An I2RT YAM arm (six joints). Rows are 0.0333 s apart.
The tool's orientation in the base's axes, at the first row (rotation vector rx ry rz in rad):
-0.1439, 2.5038, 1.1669
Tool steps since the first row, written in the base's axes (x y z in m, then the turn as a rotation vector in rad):
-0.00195, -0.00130, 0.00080, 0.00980, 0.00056, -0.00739
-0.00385, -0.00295, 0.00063, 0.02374, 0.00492, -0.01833
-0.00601, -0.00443, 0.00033, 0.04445, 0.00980, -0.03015
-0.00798, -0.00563, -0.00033, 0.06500, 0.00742, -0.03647
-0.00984, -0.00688, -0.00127, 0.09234, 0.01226, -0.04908
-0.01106, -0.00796, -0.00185, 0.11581, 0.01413, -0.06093
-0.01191, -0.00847, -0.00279, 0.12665, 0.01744, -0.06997
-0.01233, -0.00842, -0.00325, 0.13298, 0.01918, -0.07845
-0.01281, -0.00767, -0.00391, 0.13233, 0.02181, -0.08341
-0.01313, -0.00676, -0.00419, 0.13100, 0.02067, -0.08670
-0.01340, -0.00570, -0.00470, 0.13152, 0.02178, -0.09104
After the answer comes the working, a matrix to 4 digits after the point.
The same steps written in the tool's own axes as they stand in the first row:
0.00142, 0.00021, -0.00202, -0.00626, -0.00735, 0.00760
0.00314, -0.00052, -0.00372, -0.01479, -0.01579, 0.02135
0.00515, -0.00117, -0.00528, -0.02921, -0.02618, 0.03797
0.00715, -0.00194, -0.00637, -0.04601, -0.03732, 0.04583
0.00914, -0.00298, -0.00731, -0.06627, -0.04993, 0.06481
0.01042, -0.00380, -0.00814, -0.08343, -0.06299, 0.07998
0.01152, -0.00459, -0.00822, -0.08986, -0.06999, 0.09092
0.01209, -0.00479, -0.00803, -0.09243, -0.07650, 0.09905
0.01282, -0.00466, -0.00721, -0.08981, -0.07819, 0.10376
0.01328, -0.00419, -0.00646, -0.08742, -0.08096, 0.10444
0.01379, -0.00380, -0.00543, -0.08620, -0.08349, 0.10798

The tool's axes in the first row as the columns of a matrix, in the base's axes (rounded; the answer above uses it unrounded):
-0.9251, -0.2456, 0.2896
0.0638, 0.6512, 0.7562
-0.3743, 0.7180, -0.5868

